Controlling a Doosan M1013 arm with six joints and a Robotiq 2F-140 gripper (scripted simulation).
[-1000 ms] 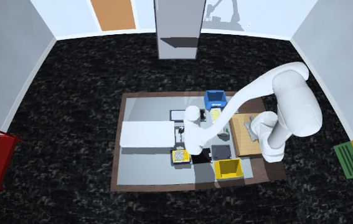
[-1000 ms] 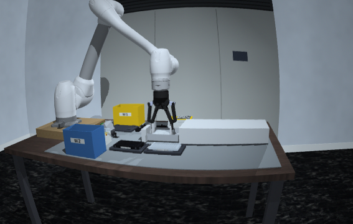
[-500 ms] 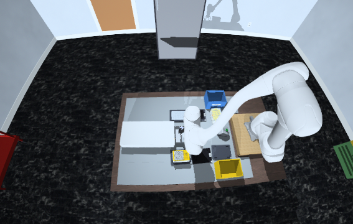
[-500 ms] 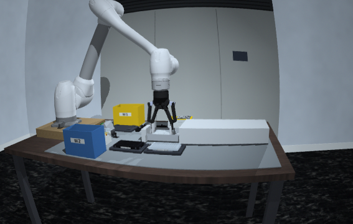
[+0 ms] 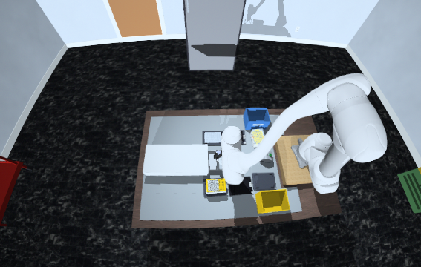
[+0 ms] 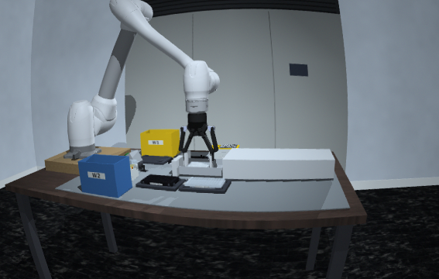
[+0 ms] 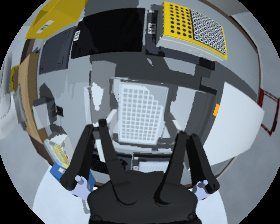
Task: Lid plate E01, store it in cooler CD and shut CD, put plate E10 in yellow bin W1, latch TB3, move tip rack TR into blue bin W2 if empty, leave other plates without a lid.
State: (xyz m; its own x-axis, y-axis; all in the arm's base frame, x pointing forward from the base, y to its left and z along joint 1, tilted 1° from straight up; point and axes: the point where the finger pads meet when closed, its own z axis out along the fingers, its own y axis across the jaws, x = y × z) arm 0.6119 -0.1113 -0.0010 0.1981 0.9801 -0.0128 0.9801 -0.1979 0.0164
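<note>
Right now my hand is 1 cm above the grey plate lid. The rest, counted from my hand: yellow tip rack TR: 10 cm ahead, 16 cm to the left, 2 cm above; white well plate: 2 cm below; drawer: 3 cm ahead, 1 cm to the right, 2 cm below.
</note>
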